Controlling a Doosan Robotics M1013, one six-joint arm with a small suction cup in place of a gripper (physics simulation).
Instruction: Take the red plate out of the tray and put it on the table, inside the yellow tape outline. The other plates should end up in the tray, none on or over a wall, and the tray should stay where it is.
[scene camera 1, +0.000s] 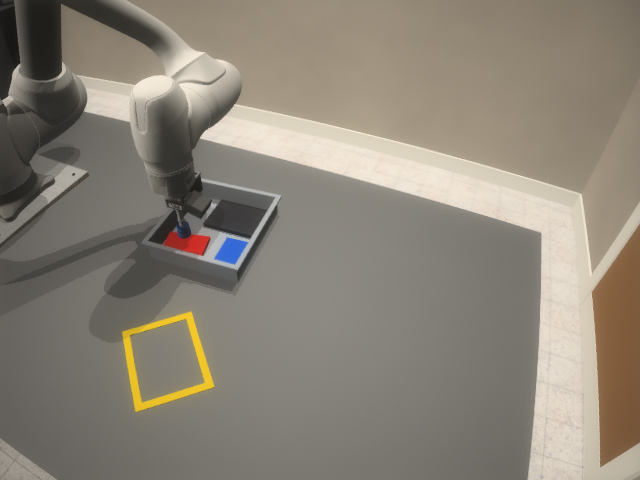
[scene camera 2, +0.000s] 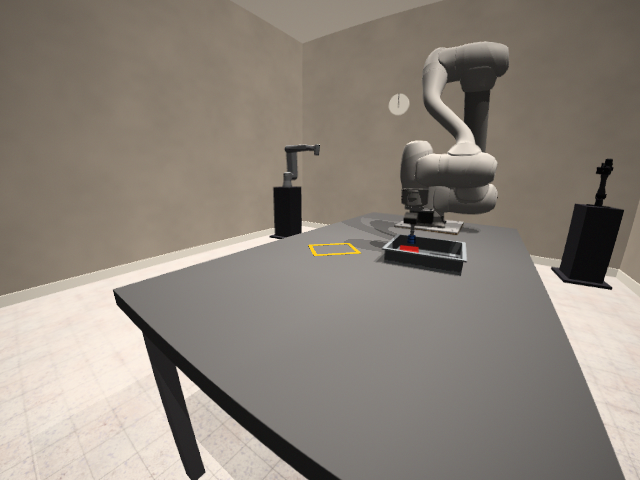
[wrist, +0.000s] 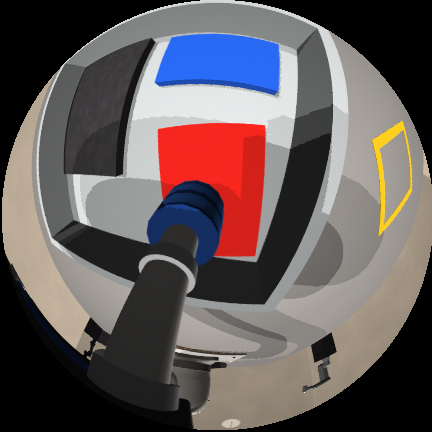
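Pixels of known places: end effector, tool point: (scene camera 1: 184, 233) (scene camera 2: 411, 242) (wrist: 193, 209); arm's base, origin of the base link: (scene camera 1: 11, 194) (scene camera 2: 428, 224) (wrist: 188, 357).
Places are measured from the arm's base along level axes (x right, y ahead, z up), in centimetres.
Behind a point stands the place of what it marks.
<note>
The red plate (scene camera 1: 191, 245) @[y 57.8, x 0.7, z -0.1 cm] (scene camera 2: 409, 249) @[y 56.2, x 0.8, z -0.1 cm] (wrist: 215, 155) @[y 58.9, x 0.9, z -0.1 cm] lies flat in the tray (scene camera 1: 191, 265) @[y 60.7, x 6.1, z 0.0 cm] (scene camera 2: 423, 261) @[y 71.3, x -5.9, z 1.2 cm] (wrist: 340, 100), in the corner nearest the robot and the tape. My blue suction cup (scene camera 1: 184, 235) (scene camera 2: 411, 241) (wrist: 195, 202) is inside the tray, very low over the red plate's robot-side part; contact is hard to judge. No plate hangs from it. The blue plate (scene camera 1: 231, 251) @[y 66.9, x -0.5, z -0.2 cm] (wrist: 220, 62) @[y 65.9, x 0.1, z -0.1 cm] and the larger black plate (scene camera 1: 237, 218) @[y 63.8, x -10.7, z 0.0 cm] (wrist: 100, 120) @[y 61.7, x -8.9, z 0.0 cm] lie flat in the tray, apart from the red one. The yellow tape outline (scene camera 1: 175, 395) @[y 71.2, x 32.6, z -1.2 cm] (scene camera 2: 336, 253) @[y 71.0, x 23.1, z -1.1 cm] (wrist: 380, 185) @[y 61.6, x 19.7, z -1.2 cm] is on the table beside the tray.
The tray walls stand around the cup, with two walls close to the red plate. The robot's base plate (scene camera 1: 62, 180) @[y 10.6, x -9.6, z 0.0 cm] (scene camera 2: 452, 228) @[y 6.6, x -12.8, z 0.2 cm] is on the table behind the tray. Two small arms on black pedestals (scene camera 2: 287, 211) (scene camera 2: 589, 245) stand beyond the table.
</note>
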